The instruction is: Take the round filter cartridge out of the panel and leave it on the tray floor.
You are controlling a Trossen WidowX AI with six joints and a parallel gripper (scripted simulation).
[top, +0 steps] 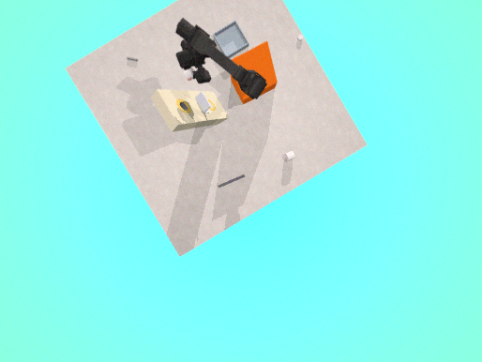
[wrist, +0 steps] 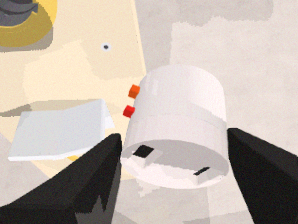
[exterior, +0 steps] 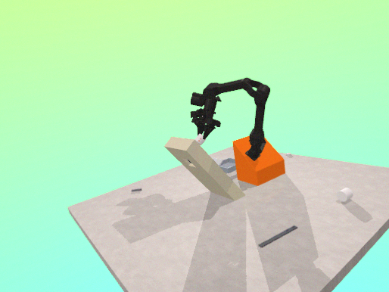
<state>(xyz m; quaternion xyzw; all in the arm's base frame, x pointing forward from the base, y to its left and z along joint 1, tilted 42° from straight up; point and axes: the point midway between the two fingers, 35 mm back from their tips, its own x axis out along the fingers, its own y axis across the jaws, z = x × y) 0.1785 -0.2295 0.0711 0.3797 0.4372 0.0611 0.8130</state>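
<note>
My gripper tip is now 33 cm past the grey tray, 27 cm above it and 14 cm to the left of it. Round my gripper tip: small grey bar: 42 cm to the right, 28 cm below, 19 cm ahead; cream service panel: 11 cm below, 9 cm to the left, 9 cm ahead; round filter cartridge: right at my gripper tip.
</note>
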